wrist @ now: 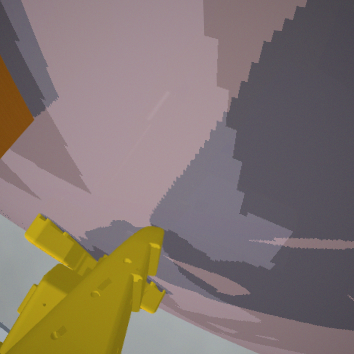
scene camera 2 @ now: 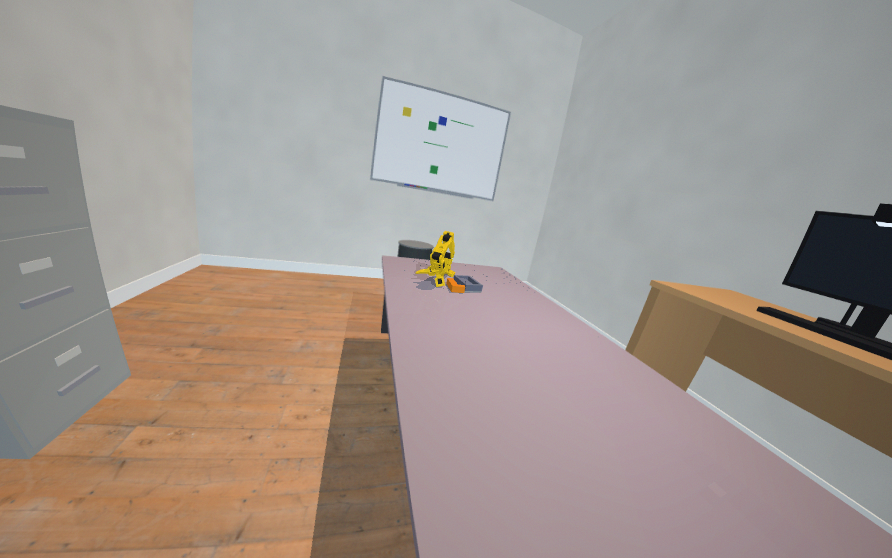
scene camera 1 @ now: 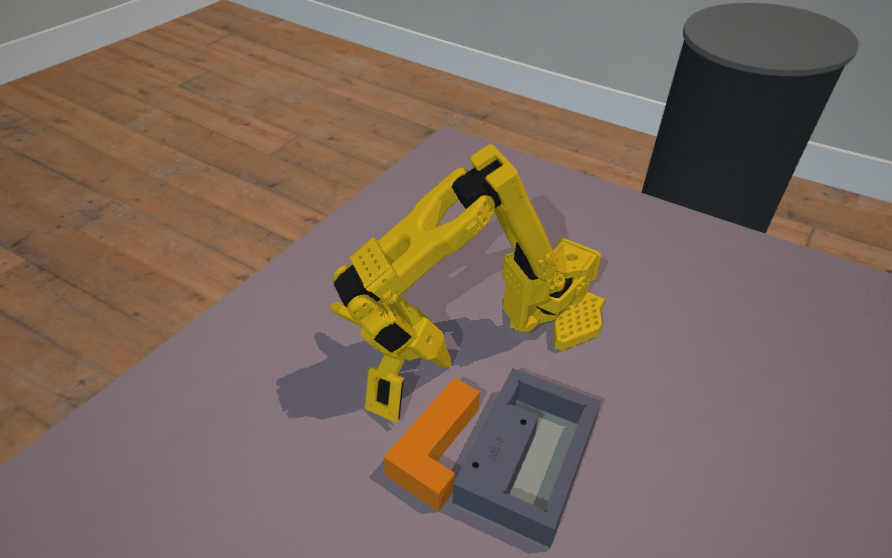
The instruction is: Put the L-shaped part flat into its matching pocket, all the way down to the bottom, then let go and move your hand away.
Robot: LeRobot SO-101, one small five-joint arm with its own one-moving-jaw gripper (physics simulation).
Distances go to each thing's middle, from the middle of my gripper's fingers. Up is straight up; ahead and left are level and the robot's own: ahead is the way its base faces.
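Labels:
There is an orange L-shaped part (scene camera 1: pixel 412 463), and my hand is 40 mm above it, 130 mm to the right of it and 50 mm short of it. I also see a grey pocket block (scene camera 1: pixel 518 475), which sits 20 mm ahead of my hand, 200 mm to the left of it and 40 mm below it.

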